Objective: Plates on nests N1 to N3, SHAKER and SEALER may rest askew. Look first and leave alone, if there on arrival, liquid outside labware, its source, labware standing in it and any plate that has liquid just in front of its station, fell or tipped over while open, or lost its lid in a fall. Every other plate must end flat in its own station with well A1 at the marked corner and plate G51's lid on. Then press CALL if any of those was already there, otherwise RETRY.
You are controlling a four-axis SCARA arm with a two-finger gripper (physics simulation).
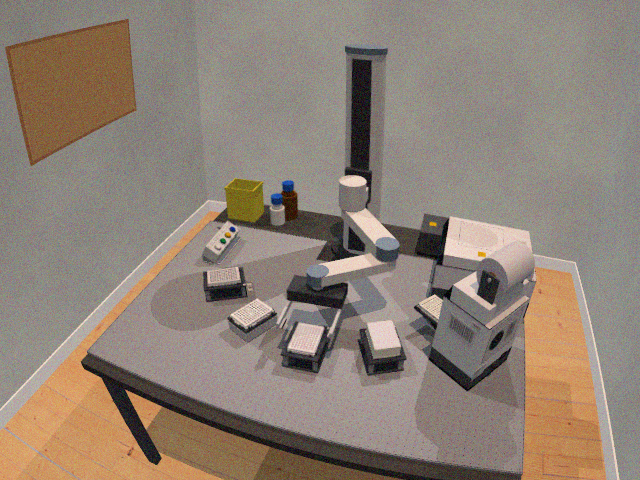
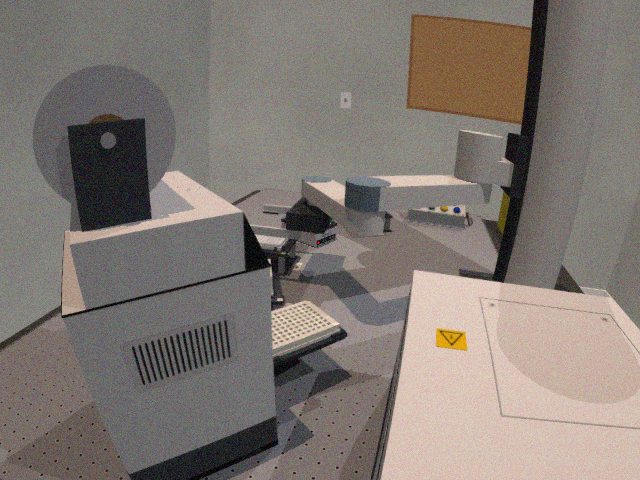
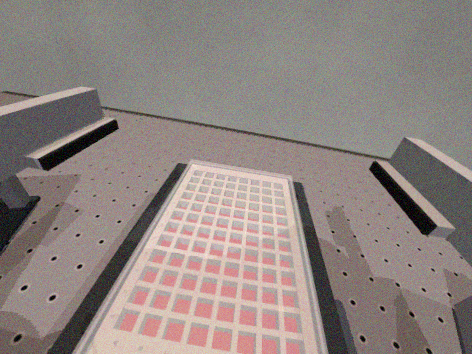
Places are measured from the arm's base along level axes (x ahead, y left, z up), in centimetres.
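Where they show: gripper, between the fingertips: [image 1: 303, 331] [image 2: 252, 217] [image 3: 244, 129]; arm's base, origin of its link: [image 1: 360, 248].
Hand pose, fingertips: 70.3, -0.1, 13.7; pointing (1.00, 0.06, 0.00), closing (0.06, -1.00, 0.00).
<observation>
Things, the pixels of their centre, and the offset from my fingertips, as dx, dy, dz. "spot": a spot on its surface instead. Level surfaces: height alone.
- front-middle plate, middle of its body: [image 3: 229, 230] [image 2: 261, 237] [image 1: 306, 337] -2.4, -0.2, -5.2
- taller white plate with a plain top, middle of its body: [image 1: 383, 339] -8.2, +23.3, -4.5
- sealer, middle of its body: [image 2: 153, 283] [image 1: 484, 309] -13.1, +53.4, +10.4
- button box, middle of its body: [image 2: 436, 211] [image 1: 221, 241] -48.7, -56.0, -8.2
- table, height of its surface: dz -12.4
- yellow bin, a spot on its surface: [image 1: 244, 200] spot: -76.7, -58.1, -2.2
- white machine, middle of its body: [image 2: 514, 449] [image 1: 485, 265] -55.3, +55.1, -1.4
My gripper [image 1: 308, 330] [image 3: 244, 129] is open and empty. Its fingers stand apart above the front-middle plate [image 1: 306, 338] [image 3: 230, 260], whose wells hold pink liquid. That plate lies between the dark side rails of its black nest [image 1: 300, 363]. A taller white plate with a plain top [image 1: 384, 338] sits on the nest to its right. Another plate [image 1: 253, 312] rests on a grey block at left, and one [image 1: 223, 276] on a black stand behind it. A plate [image 1: 430, 305] [image 2: 302, 324] lies on a dark tray beside the sealer [image 1: 473, 330] [image 2: 175, 356], partly hidden. Plate labels are unreadable.
A button box [image 1: 221, 242] [image 2: 439, 215] with coloured buttons stands at the back left of the table [image 1: 206, 372]. A yellow bin [image 1: 244, 200] and two bottles [image 1: 277, 210] [image 1: 289, 201] stand behind. A white machine [image 1: 485, 240] [image 2: 465, 397] is at the back right.
</observation>
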